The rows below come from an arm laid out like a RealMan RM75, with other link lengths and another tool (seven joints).
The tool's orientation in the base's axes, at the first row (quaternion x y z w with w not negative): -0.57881, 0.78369, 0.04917, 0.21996
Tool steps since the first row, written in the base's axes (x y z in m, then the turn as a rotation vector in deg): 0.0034, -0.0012, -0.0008, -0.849, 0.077, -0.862; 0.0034, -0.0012, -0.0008, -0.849, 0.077, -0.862; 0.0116, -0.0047, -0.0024, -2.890, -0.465, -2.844; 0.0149, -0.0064, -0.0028, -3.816, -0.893, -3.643; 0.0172, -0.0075, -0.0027, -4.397, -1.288, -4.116; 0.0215, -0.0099, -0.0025, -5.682, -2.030, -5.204; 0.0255, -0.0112, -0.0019, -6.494, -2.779, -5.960; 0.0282, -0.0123, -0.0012, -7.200, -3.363, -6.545; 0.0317, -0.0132, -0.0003, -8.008, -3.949, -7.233; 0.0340, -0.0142, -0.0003, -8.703, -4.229, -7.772; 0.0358, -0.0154, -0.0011, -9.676, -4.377, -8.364; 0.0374, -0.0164, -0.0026, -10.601, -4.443, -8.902
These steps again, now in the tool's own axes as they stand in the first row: 0.0006, -0.0034, 0.0013, 0.476, 0.967, 0.556; 0.0006, -0.0034, 0.0013, 0.476, 0.967, 0.556; 0.0024, -0.0119, 0.0039, 2.228, 3.038, 1.569; 0.0033, -0.0154, 0.0047, 3.144, 3.901, 1.878; 0.0037, -0.0179, 0.0049, 3.819, 4.396, 2.005; 0.0048, -0.0227, 0.0052, 5.213, 5.542, 2.366; 0.0047, -0.0270, 0.0053, 6.369, 6.187, 2.563; 0.0048, -0.0300, 0.0051, 7.286, 6.757, 2.692; 0.0044, -0.0337, 0.0050, 8.270, 7.439, 2.883; 0.0048, -0.0361, 0.0053, 8.896, 8.089, 3.074; 0.0057, -0.0381, 0.0062, 9.492, 9.050, 3.277; 0.0068, -0.0396, 0.0077, 9.982, 9.983, 3.472
